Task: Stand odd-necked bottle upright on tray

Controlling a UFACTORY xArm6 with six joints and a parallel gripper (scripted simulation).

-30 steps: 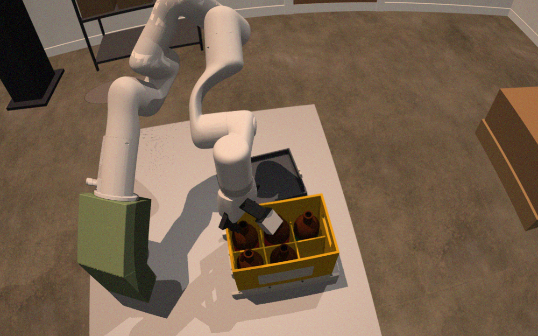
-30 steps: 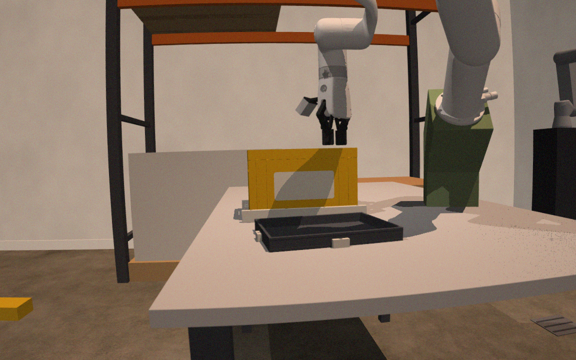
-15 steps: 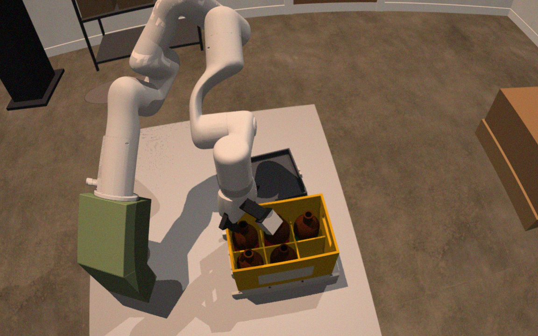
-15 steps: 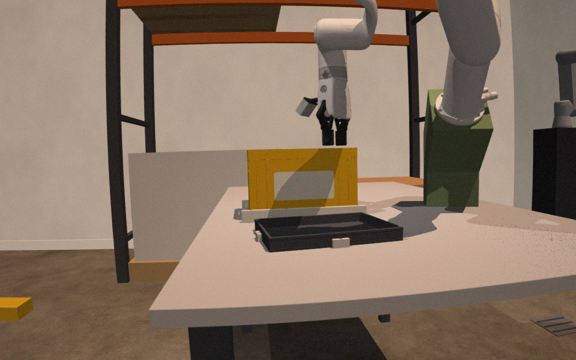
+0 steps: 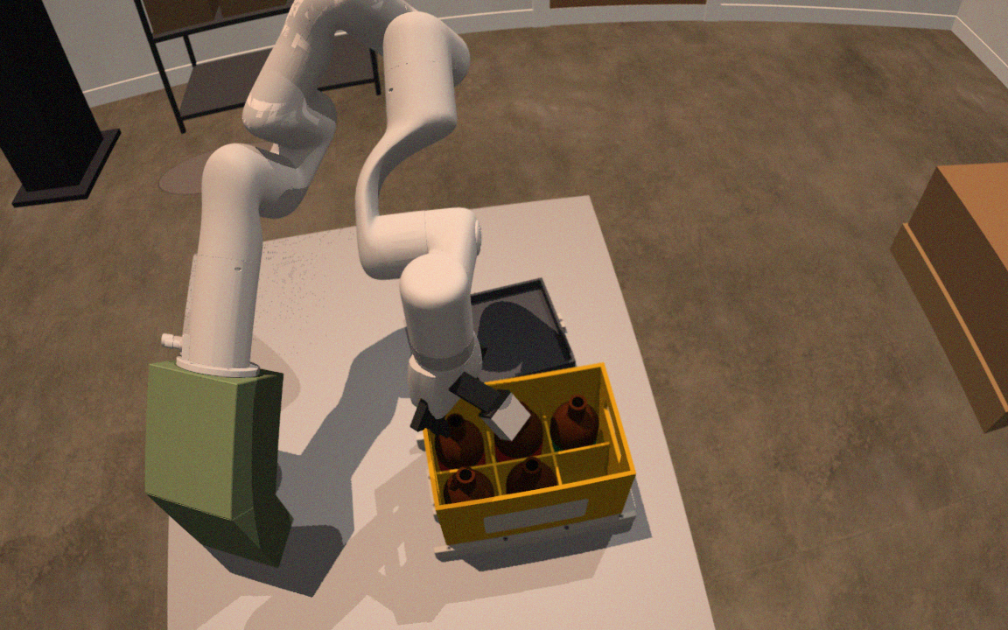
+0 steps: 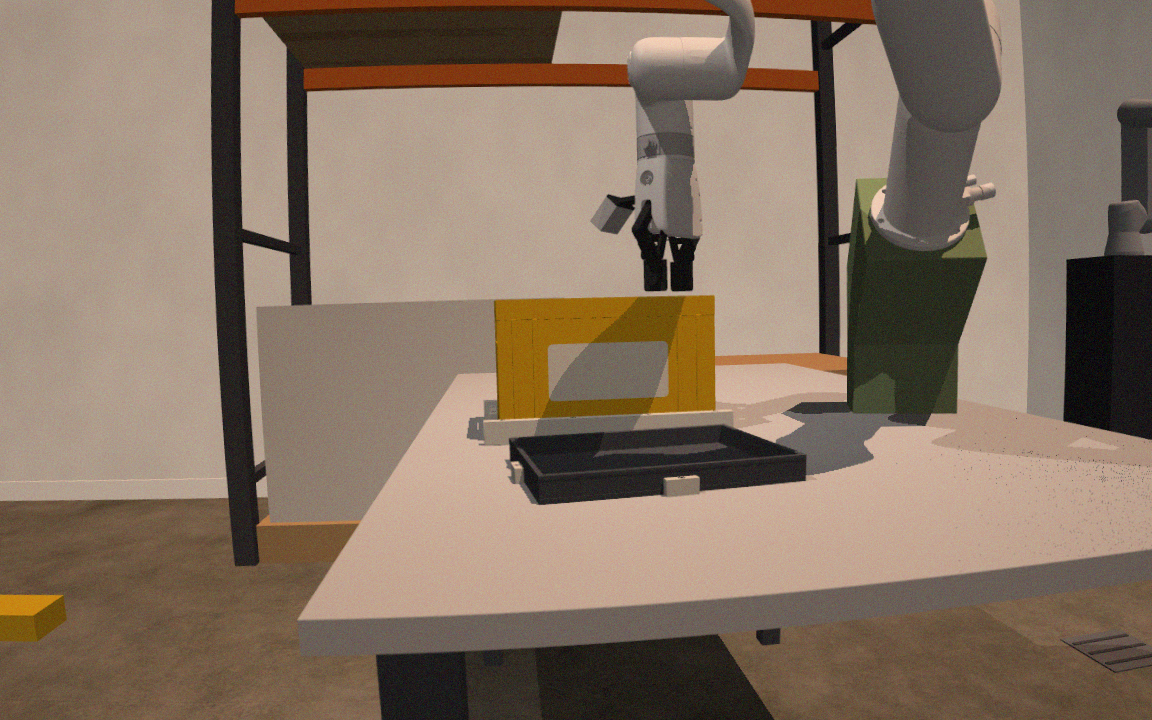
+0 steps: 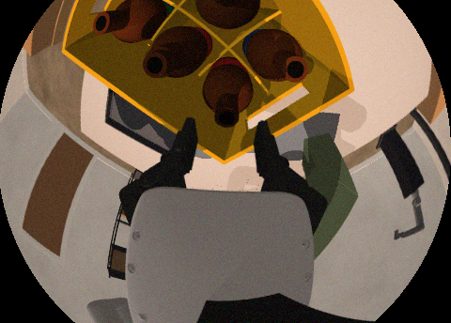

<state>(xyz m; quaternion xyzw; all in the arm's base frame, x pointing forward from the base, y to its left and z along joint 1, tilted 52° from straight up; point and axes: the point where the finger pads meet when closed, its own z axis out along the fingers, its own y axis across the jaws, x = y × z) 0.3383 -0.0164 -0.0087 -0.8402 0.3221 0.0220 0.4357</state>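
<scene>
My hand is 90 mm short of the glass bottle, 20 mm to the right of it and 110 mm above it. The rest, counted from my hand: yellow crate: 100 mm ahead, 30 mm to the right, 120 mm below; then dark tray: 40 mm ahead, 250 mm to the left, 190 mm below.
</scene>
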